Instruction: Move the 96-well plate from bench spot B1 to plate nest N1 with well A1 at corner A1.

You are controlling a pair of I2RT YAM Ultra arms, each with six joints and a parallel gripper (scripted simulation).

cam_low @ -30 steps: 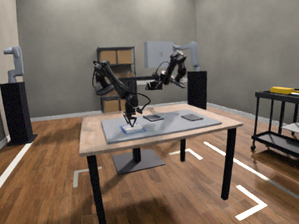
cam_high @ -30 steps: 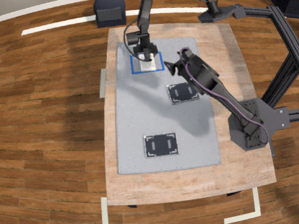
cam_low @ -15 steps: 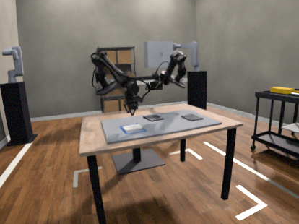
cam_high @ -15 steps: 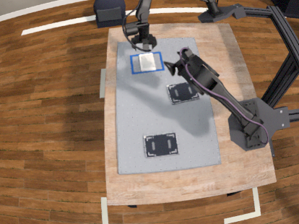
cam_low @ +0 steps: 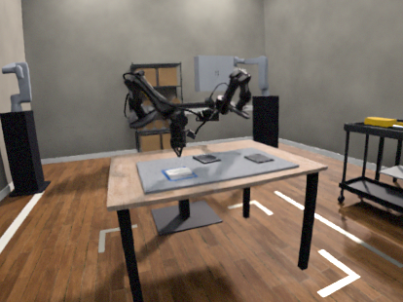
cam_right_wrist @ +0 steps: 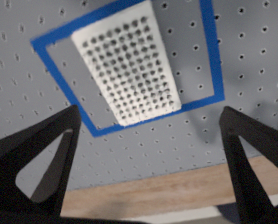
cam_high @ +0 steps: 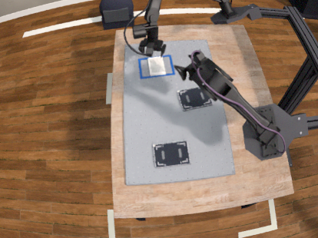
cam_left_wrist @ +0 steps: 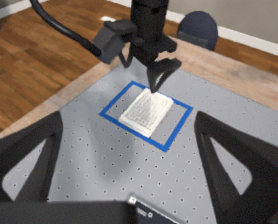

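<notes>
The 96-well plate lies 20 mm behind my right hand, 10 mm to the right of it and 110 mm below it.
</notes>
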